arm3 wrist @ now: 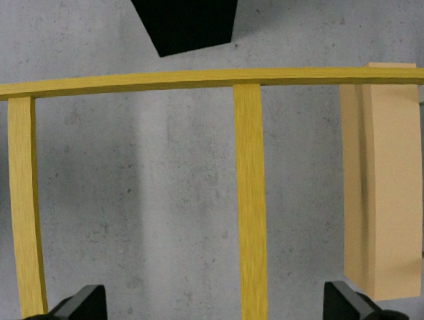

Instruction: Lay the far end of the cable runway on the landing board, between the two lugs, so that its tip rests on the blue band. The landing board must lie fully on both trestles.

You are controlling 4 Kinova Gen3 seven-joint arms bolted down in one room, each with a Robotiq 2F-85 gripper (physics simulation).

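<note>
The yellow cable runway (150,82) crosses the arm3 wrist view, with one long side rail running left to right in the upper part and two rungs coming down from it, one at the left and one right of the middle. The arm3 gripper (215,302) is open, its two fingertips wide apart at the bottom edge; a rung passes through the gap between them in the picture. No runway part is gripped. The landing board, its lugs and the blue band cannot be made out. The arm1, arm2 and arm4 grippers do not show.
A tan, box-like piece (396,190), possibly a trestle, stands at the right, below the runway rail, which hides part of its far end. A black block-like object (192,25) is at the top. Grey concrete floor (190,200) shows between the rungs.
</note>
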